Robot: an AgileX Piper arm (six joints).
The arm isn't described. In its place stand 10 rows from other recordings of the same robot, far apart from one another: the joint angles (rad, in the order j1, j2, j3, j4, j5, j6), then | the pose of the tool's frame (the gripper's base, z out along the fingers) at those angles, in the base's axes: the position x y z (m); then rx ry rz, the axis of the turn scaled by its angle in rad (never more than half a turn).
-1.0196, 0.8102, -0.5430, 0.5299, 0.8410, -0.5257 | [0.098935, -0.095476, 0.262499, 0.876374, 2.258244, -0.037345]
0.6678, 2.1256, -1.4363, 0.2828, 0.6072, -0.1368 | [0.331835, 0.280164, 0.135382, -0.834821, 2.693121, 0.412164]
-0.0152, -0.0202, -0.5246, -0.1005, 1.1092, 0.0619 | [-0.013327, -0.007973, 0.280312, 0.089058, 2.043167, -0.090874]
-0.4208, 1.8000, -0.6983, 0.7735, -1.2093, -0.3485 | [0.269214, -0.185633, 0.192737, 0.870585, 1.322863, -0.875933]
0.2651, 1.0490, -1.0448, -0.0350, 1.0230, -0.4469 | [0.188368, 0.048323, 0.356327, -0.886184, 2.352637, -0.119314]
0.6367, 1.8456, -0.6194, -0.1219, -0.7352, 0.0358 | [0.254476, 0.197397, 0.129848, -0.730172, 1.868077, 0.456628]
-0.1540, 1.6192, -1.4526, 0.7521, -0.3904, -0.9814 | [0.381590, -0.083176, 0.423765, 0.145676, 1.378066, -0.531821]
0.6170, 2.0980, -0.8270, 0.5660, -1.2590, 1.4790 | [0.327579, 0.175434, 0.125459, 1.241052, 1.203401, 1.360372]
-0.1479, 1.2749, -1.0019, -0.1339, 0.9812, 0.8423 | [0.236848, -0.045496, 0.296658, 1.229944, 2.425928, 0.027376]
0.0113, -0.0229, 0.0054, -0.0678, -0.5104, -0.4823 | [0.038162, 0.003443, 0.255619, -0.293417, 0.921367, -0.472915]
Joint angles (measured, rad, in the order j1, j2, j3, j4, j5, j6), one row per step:
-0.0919 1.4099 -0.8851 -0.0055 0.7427 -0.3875
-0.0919 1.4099 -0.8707 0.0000 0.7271 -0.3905
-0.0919 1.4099 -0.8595 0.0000 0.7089 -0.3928
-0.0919 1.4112 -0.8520 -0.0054 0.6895 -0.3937
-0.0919 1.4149 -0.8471 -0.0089 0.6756 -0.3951
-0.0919 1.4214 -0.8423 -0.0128 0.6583 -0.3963
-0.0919 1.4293 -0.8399 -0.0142 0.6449 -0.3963
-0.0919 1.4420 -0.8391 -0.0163 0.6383 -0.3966
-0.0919 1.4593 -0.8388 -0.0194 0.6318 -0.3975
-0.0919 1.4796 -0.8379 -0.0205 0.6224 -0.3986
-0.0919 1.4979 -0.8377 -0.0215 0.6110 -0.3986
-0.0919 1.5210 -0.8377 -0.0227 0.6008 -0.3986
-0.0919 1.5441 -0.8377 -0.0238 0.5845 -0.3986
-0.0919 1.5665 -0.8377 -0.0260 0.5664 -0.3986
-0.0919 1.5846 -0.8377 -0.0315 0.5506 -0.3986
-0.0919 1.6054 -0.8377 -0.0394 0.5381 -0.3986
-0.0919 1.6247 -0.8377 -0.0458 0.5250 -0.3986
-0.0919 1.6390 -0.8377 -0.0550 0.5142 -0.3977
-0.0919 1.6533 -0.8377 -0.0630 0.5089 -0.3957
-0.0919 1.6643 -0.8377 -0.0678 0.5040 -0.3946
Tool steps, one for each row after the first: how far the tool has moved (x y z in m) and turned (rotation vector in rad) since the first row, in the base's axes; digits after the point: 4 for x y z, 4 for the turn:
-0.0011 0.0004 -0.0034 0.0037 -0.0015 0.0004
-0.0016 0.0005 -0.0057 0.0022 -0.0084 0.0026
-0.0012 0.0001 -0.0074 -0.0039 -0.0185 0.0059
-0.0005 -0.0001 -0.0092 -0.0080 -0.0234 0.0089
0.0007 -0.0004 -0.0116 -0.0124 -0.0290 0.0120
0.0022 -0.0006 -0.0138 -0.0138 -0.0320 0.0129
0.0038 -0.0009 -0.0172 -0.0150 -0.0250 0.0143
0.0059 -0.0013 -0.0216 -0.0168 -0.0136 0.0169
0.0084 -0.0015 -0.0271 -0.0169 -0.0018 0.0188
0.0108 -0.0018 -0.0317 -0.0169 0.0054 0.0196
0.0135 -0.0021 -0.0378 -0.0165 0.0183 0.0205
0.0166 -0.0024 -0.0437 -0.0165 0.0251 0.0215
0.0196 -0.0027 -0.0494 -0.0175 0.0295 0.0232
0.0221 -0.0032 -0.0540 -0.0214 0.0322 0.0269
0.0243 -0.0037 -0.0596 -0.0265 0.0411 0.0321
0.0264 -0.0042 -0.0648 -0.0305 0.0477 0.0366
0.0280 -0.0047 -0.0686 -0.0366 0.0518 0.0421
0.0291 -0.0051 -0.0726 -0.0407 0.0612 0.0458
0.0299 -0.0054 -0.0757 -0.0431 0.0675 0.0483

